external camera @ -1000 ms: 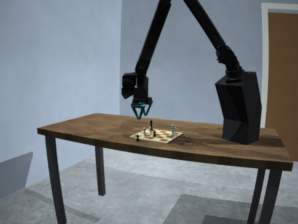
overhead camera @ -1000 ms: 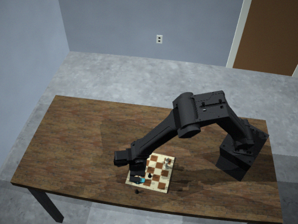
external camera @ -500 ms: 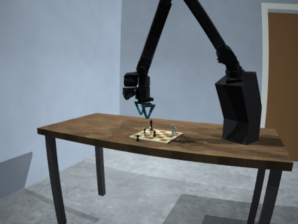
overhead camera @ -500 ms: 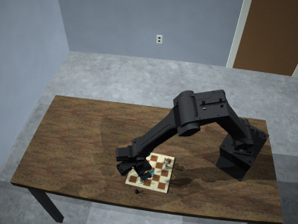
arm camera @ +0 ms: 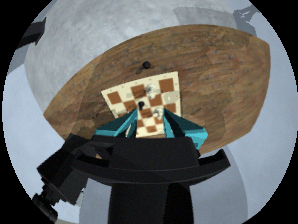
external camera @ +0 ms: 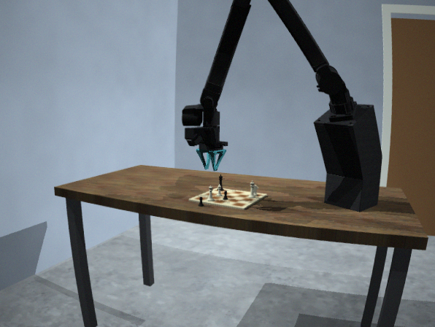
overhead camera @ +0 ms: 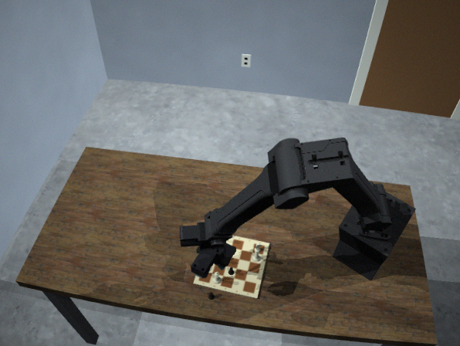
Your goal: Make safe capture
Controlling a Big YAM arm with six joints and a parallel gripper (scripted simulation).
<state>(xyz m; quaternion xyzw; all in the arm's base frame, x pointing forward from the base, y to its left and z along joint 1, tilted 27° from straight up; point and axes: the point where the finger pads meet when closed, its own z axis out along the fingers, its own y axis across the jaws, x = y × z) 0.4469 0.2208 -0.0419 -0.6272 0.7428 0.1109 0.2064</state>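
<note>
The chessboard lies 20 mm behind my hand, 90 mm to the right of it and 120 mm below it. The rest, counted from my hand: tall black piece 60 mm ahead, 160 mm to the right, 90 mm below; tall white piece 100 mm behind, 130 mm to the right, 90 mm below.
</note>
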